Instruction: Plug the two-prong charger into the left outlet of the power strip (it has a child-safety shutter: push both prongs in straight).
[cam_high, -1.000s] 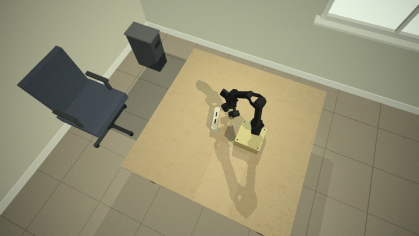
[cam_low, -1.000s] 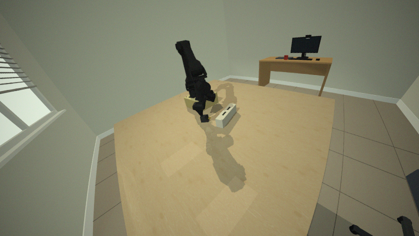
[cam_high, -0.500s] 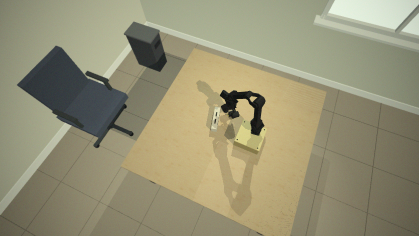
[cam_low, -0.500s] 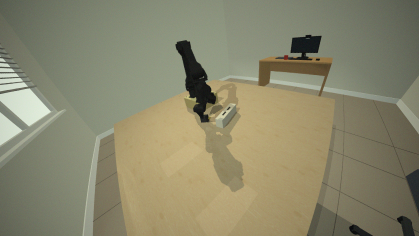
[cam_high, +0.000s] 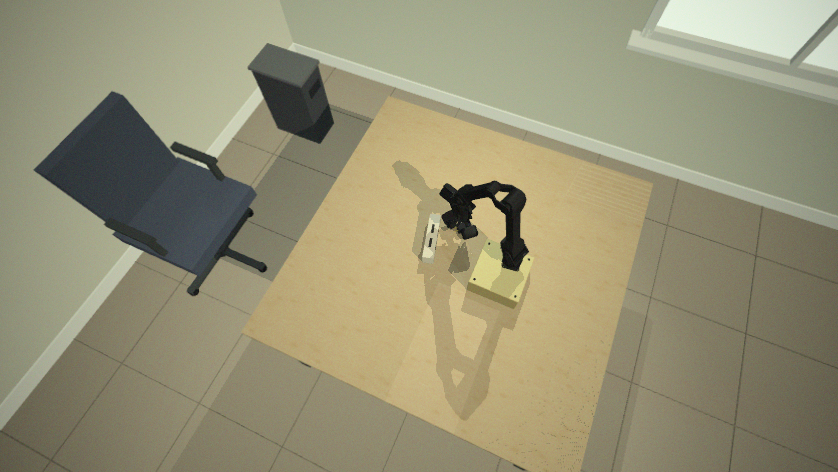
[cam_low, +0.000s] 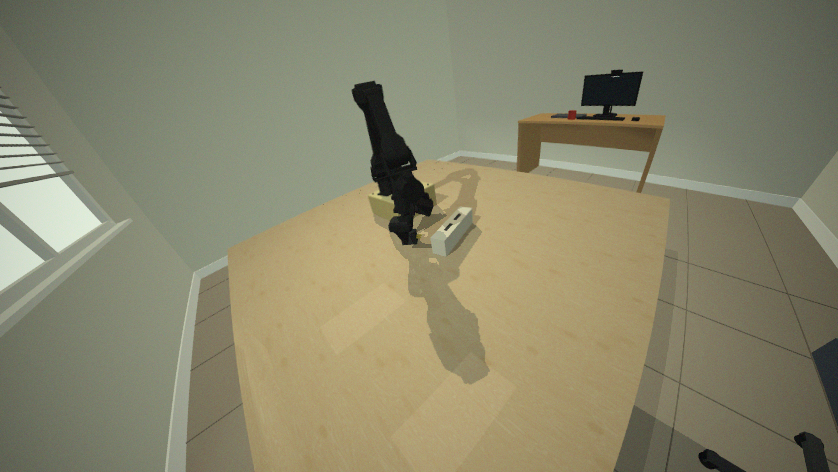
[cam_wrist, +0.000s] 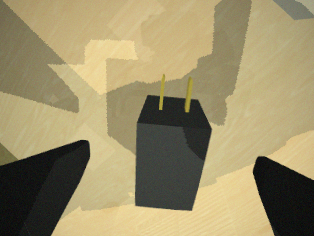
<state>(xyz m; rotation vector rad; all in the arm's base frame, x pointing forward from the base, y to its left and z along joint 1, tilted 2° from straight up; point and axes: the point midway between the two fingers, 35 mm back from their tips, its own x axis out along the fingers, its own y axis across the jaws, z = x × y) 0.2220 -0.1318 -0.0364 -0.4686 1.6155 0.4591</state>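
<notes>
Right now the two-prong charger is 1 cm to the left of my gripper tip, 1 cm below it and 1 cm ahead of it.
</notes>
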